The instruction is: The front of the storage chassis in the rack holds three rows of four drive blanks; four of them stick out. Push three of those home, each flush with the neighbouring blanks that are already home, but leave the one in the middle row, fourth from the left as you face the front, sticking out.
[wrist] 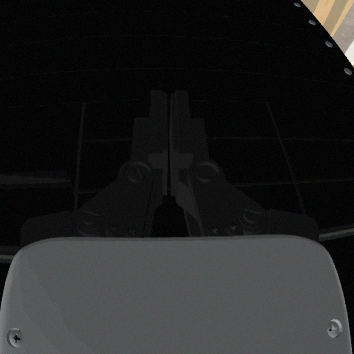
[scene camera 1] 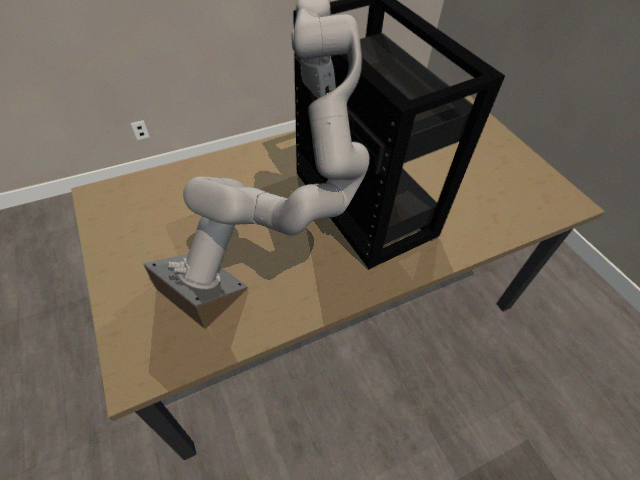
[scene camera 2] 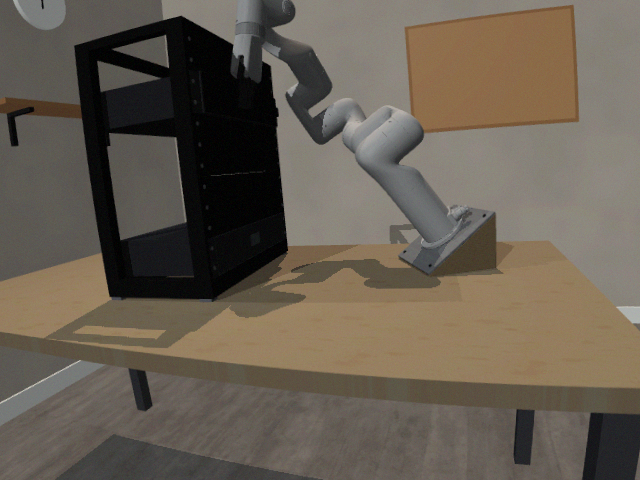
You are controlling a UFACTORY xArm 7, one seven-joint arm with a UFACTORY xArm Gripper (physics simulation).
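Observation:
My gripper visible, also in wrist view and scene camera 1. Black rack visible.

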